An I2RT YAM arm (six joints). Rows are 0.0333 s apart.
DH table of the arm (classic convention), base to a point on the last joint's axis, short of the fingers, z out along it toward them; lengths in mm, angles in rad. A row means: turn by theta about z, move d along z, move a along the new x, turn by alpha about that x. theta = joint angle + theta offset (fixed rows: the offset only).
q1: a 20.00  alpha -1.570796  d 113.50  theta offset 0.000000
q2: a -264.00  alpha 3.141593  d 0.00  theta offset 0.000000
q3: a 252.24  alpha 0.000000  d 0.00  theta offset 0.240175
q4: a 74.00  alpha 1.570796  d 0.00  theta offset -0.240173
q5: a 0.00  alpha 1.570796  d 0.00  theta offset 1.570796
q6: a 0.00  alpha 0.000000  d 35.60  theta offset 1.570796
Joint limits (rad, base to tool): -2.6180..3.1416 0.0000..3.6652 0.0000..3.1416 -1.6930..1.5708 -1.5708..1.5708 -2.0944..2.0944
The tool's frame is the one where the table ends.
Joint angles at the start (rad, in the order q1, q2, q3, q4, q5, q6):
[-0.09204, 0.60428, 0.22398, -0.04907, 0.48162, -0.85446]
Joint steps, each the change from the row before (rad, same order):
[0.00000, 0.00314, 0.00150, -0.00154, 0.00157, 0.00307]
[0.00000, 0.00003, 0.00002, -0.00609, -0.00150, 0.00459]
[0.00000, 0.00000, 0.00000, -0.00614, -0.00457, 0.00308]
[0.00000, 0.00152, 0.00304, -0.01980, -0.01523, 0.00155]
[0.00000, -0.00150, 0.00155, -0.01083, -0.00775, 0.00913]
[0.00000, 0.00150, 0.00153, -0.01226, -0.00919, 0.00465]
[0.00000, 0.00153, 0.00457, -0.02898, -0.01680, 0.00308]
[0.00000, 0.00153, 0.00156, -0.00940, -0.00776, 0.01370]
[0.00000, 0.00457, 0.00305, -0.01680, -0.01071, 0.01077]
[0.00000, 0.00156, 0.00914, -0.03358, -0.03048, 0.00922]
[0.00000, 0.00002, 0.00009, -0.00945, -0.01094, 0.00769]
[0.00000, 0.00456, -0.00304, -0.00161, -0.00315, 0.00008]
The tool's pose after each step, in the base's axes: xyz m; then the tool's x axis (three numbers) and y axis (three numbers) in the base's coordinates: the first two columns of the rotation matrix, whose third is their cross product. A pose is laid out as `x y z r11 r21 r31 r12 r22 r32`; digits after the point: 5 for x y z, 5 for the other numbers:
0.14659 -0.03014 0.18430 -0.65221 -0.60872 -0.45176 0.01643 0.58447 -0.81125
0.14635 -0.03007 0.18371 -0.65404 -0.60637 -0.45227 0.01376 0.58824 -0.80857
0.14615 -0.02991 0.18310 -0.65418 -0.60612 -0.45239 0.00854 0.59218 -0.80576
0.14586 -0.02939 0.18196 -0.65377 -0.61040 -0.44720 -0.01272 0.59978 -0.80006
0.14550 -0.02911 0.18161 -0.65303 -0.60753 -0.45217 -0.01686 0.60858 -0.79332
0.14528 -0.02880 0.18072 -0.65350 -0.60761 -0.45138 -0.02814 0.61543 -0.78769
0.14458 -0.02819 0.17927 -0.65586 -0.61074 -0.44367 -0.05494 0.62479 -0.77885
0.14445 -0.02792 0.17868 -0.65654 -0.60445 -0.45121 -0.05716 0.63635 -0.76928
0.14428 -0.02756 0.17752 -0.65966 -0.60044 -0.45201 -0.06958 0.64764 -0.75877
0.14376 -0.02650 0.17717 -0.65586 -0.60322 -0.45384 -0.09888 0.66468 -0.74056
0.14338 -0.02610 0.17627 -0.65510 -0.60106 -0.45778 -0.10649 0.67330 -0.73166
0.14334 -0.02600 0.17449 -0.65763 -0.60158 -0.45346 -0.11480 0.67493 -0.72890

